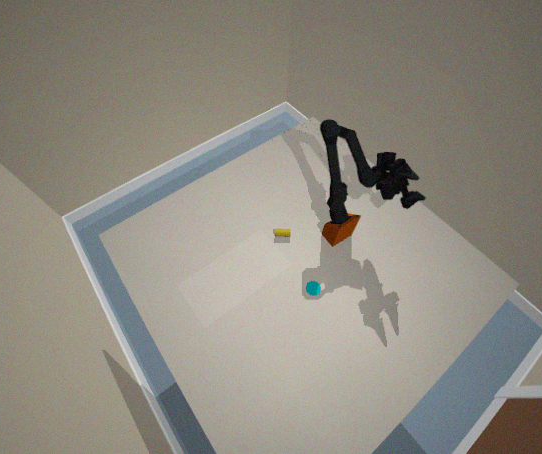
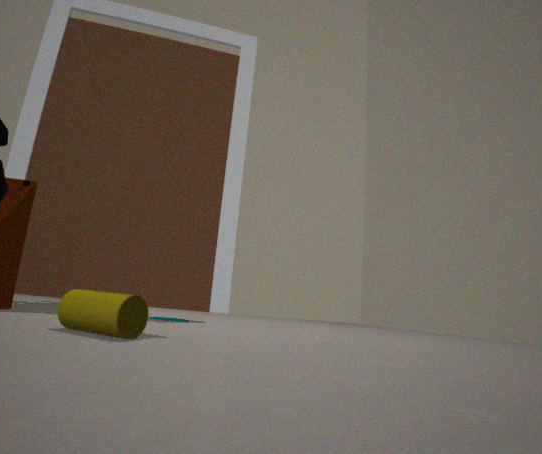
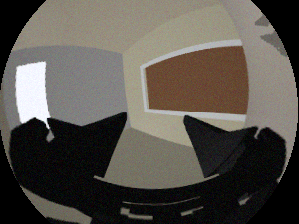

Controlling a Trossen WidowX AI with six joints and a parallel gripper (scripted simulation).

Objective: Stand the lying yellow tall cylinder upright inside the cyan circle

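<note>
Right now my gripper tip is 32 cm short of the yellow cylinder, 32 cm to the left of it and 35 cm above it. From my gripper tip the other things lie so: cyan circle (40 cm ahead, 5 cm to the right, 37 cm below).
</note>
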